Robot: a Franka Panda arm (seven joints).
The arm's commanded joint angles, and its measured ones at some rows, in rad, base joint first. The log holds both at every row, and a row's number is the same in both.
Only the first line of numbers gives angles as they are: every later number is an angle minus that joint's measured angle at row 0.
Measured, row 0:
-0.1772 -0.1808 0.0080 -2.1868 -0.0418 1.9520 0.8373
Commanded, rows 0 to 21:
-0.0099 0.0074 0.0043 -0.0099 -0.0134 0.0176 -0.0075
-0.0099 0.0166 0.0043 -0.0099 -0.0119 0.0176 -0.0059
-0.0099 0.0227 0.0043 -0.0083 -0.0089 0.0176 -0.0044
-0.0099 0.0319 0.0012 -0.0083 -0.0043 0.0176 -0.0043
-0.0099 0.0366 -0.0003 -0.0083 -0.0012 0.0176 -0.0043
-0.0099 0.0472 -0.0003 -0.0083 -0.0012 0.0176 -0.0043
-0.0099 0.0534 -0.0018 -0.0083 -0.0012 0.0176 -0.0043
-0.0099 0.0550 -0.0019 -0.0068 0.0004 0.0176 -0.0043
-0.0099 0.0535 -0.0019 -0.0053 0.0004 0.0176 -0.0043
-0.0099 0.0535 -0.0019 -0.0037 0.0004 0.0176 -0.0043
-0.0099 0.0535 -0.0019 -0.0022 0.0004 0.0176 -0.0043
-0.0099 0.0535 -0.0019 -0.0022 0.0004 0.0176 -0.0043
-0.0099 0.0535 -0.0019 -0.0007 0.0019 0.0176 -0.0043
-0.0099 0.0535 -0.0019 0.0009 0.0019 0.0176 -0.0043
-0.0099 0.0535 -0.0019 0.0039 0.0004 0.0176 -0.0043
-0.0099 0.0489 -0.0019 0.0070 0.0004 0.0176 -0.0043
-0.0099 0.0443 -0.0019 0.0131 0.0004 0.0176 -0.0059
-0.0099 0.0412 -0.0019 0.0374 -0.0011 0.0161 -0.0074
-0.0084 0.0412 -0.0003 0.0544 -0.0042 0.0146 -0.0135
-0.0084 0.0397 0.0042 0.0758 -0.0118 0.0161 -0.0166
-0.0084 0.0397 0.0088 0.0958 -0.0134 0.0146 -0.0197
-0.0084 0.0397 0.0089 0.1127 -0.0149 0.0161 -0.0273
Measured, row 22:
-0.0066 0.0483 -0.0005 0.0612 -0.0012 0.0133 -0.0012
